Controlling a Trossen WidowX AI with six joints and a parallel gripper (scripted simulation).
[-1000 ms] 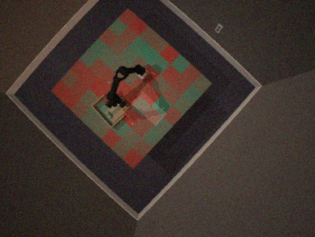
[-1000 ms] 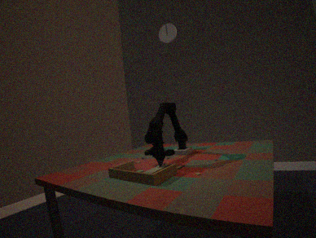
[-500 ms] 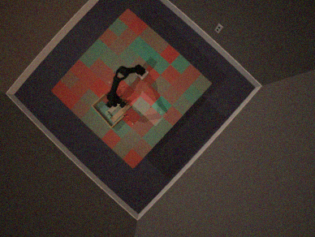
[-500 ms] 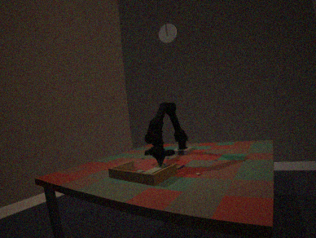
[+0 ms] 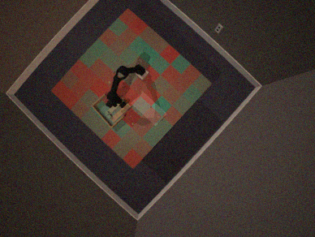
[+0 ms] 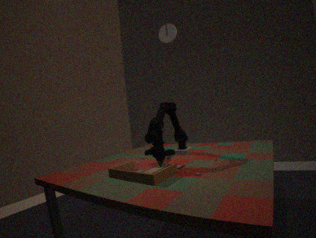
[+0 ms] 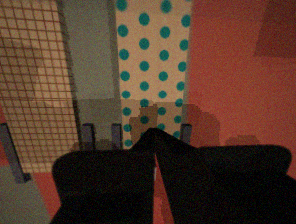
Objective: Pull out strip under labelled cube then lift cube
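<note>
The dotted strip lies 9 cm ahead of my gripper tip and 1 cm to the right of it. Also, from my gripper tip: purplish block: 14 cm behind, 9 cm to the right.
</note>
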